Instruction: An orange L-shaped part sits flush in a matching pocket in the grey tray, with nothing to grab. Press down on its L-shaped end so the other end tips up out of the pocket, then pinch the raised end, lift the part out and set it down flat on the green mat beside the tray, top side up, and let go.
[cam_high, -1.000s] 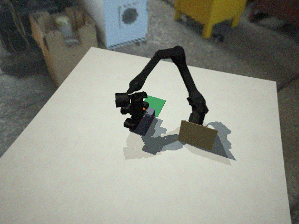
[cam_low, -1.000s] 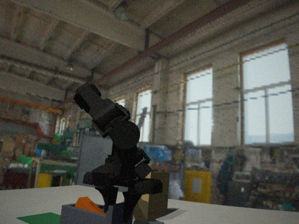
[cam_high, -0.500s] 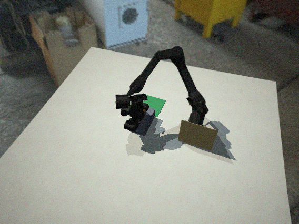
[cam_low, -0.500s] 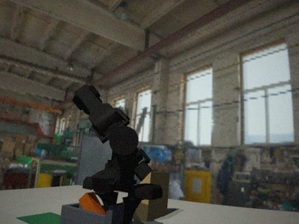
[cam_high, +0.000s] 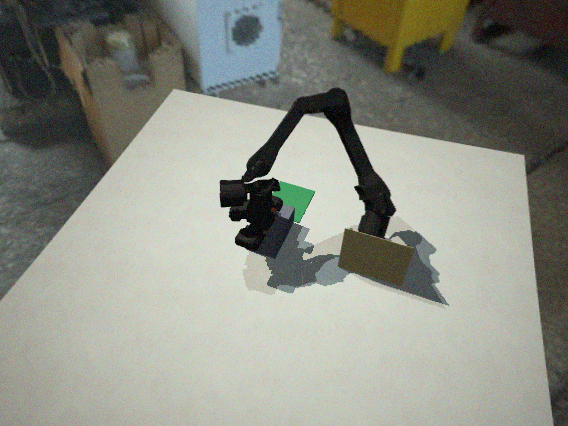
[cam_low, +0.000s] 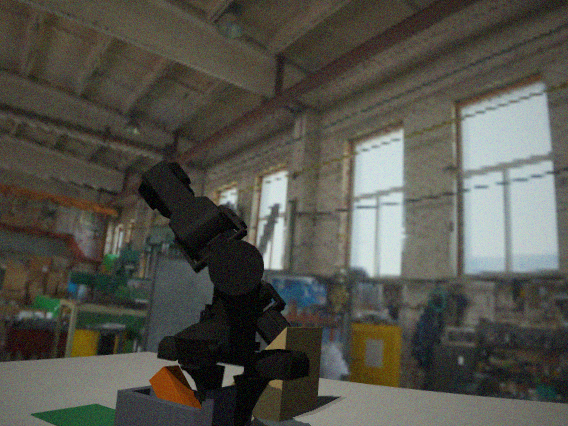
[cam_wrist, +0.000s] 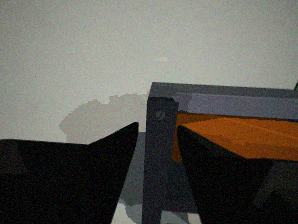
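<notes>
The orange L-shaped part lies 40 mm to the right of my gripper tip and 10 mm behind it. The rest, counted from my gripper tip: green mat: 220 mm to the right, 50 mm below, 30 mm behind.
</notes>
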